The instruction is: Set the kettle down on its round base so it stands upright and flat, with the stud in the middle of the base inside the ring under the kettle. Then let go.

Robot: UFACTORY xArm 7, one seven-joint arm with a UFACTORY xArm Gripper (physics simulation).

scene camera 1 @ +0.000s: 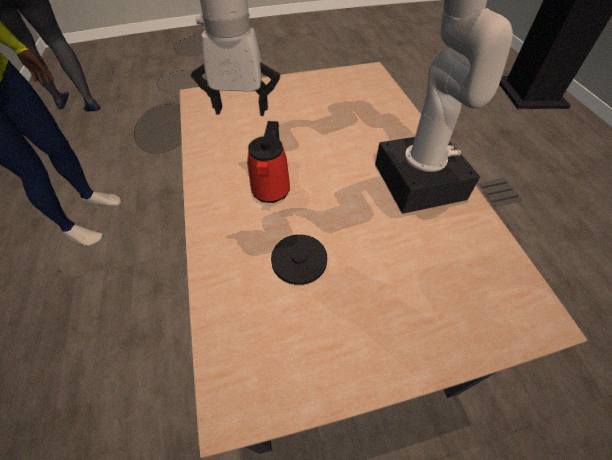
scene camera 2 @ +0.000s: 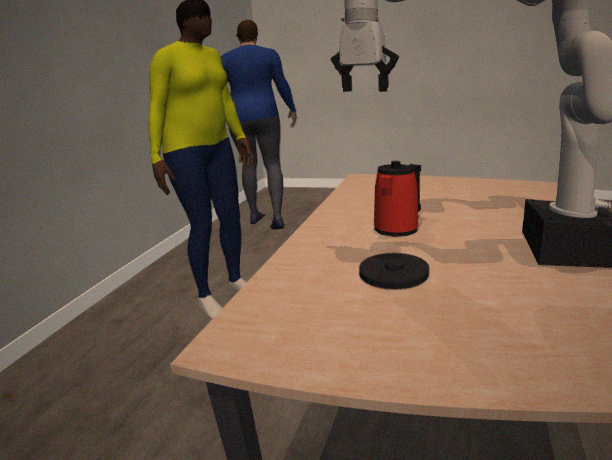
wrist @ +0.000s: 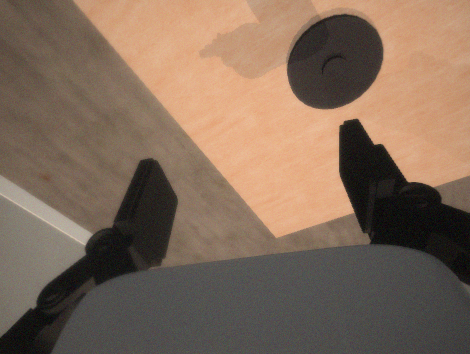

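The red kettle (scene camera 1: 270, 177) (scene camera 2: 396, 205) with a black lid stands upright on the table, apart from the base. Its black handle (scene camera 1: 272, 131) (scene camera 2: 418, 187) is on the far side from scene camera 1. The round black base (scene camera 1: 287, 270) (scene camera 2: 380, 276) (wrist: 310, 85) lies flat on the table, nearer to both scene cameras than the kettle. The stud (scene camera 1: 299, 259) (scene camera 2: 394, 266) (wrist: 334, 65) shows in its middle. My gripper (scene camera 1: 240, 111) (scene camera 2: 365, 89) (wrist: 249, 164) is open and empty, fingers pointing down, high above the table and behind the kettle. The ring under the kettle is hidden. The kettle does not show in the wrist view.
The arm's black mounting block (scene camera 1: 430, 175) (scene camera 2: 570, 235) stands on the table (scene camera 1: 350, 325) (scene camera 2: 400, 345) (wrist: 240, 135) to the right of the kettle. Two human figures stand on the floor beyond the table's left edge. The arm's shadows fall across the table.
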